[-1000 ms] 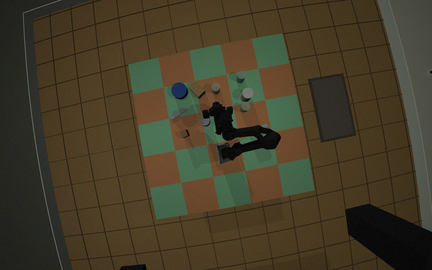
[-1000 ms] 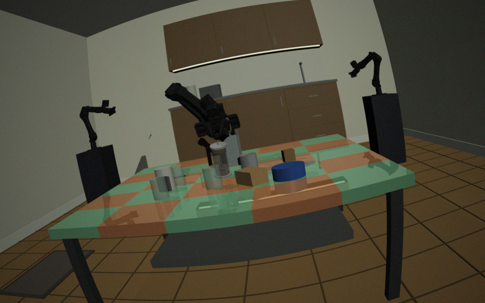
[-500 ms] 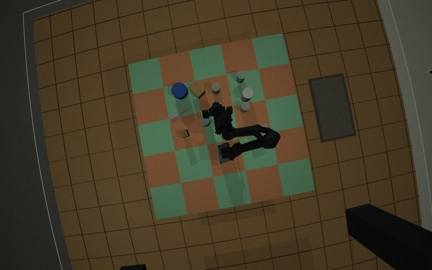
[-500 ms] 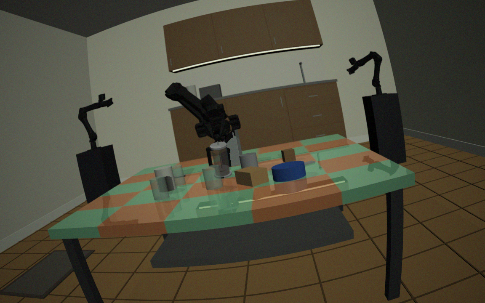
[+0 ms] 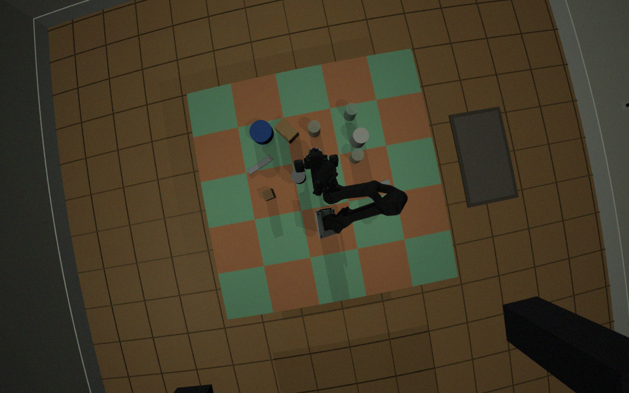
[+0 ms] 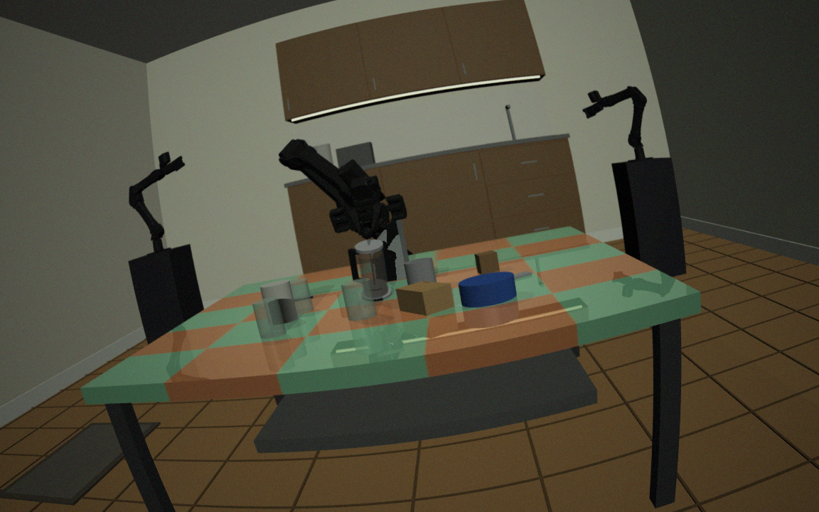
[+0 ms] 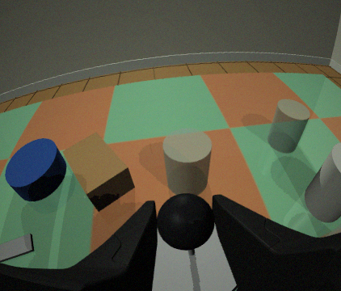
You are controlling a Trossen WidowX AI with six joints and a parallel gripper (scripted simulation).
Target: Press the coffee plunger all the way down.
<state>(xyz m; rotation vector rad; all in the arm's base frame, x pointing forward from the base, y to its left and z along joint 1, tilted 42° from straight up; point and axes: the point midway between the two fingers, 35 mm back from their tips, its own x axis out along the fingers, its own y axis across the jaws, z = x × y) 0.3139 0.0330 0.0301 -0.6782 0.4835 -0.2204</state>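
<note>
Right now my gripper tip is 40 mm past the coffee press, 20 mm to the left of it and 80 mm above it. The rest, counted from my gripper tip: blue round tin 180 mm ahead, 250 mm to the left, 150 mm below; small brown cube 160 mm behind, 270 mm to the left, 150 mm below.
</note>
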